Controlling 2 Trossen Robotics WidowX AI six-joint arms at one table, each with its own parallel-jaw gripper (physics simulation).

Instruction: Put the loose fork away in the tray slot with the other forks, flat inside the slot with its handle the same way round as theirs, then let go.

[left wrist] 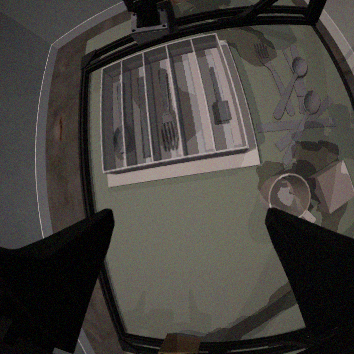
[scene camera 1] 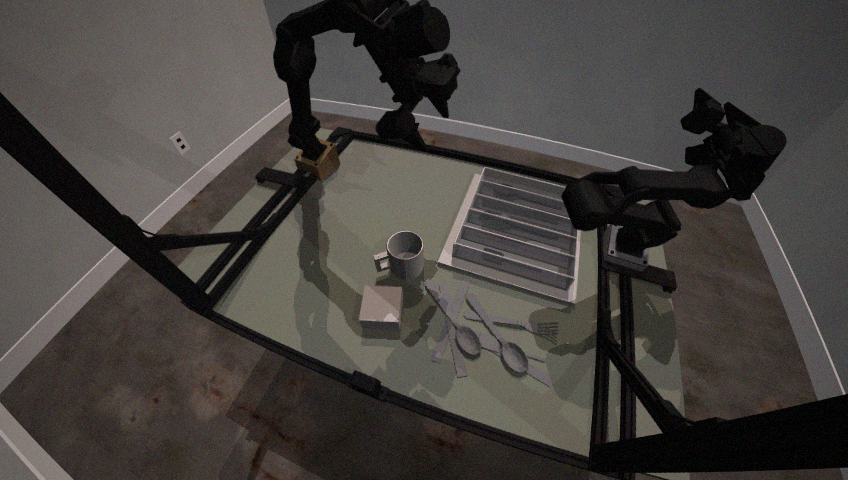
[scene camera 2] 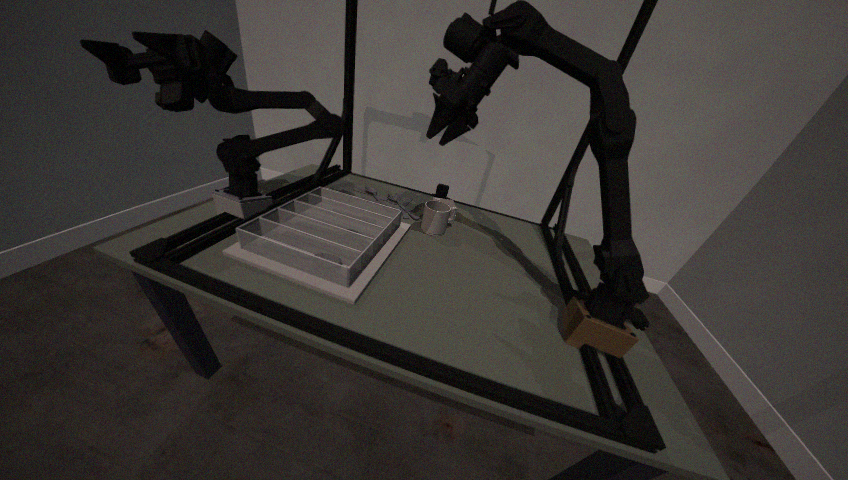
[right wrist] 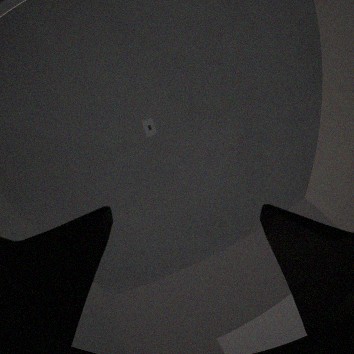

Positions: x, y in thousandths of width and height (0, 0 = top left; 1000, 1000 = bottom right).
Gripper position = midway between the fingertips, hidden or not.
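My left gripper: scene camera 1 (515, 278), scene camera 2 (512, 295), left wrist view (544, 614); out of frame in the right wrist view. My right gripper: right wrist view (530, 606), scene camera 1 (840, 201), scene camera 2 (126, 80); out of frame in the left wrist view.
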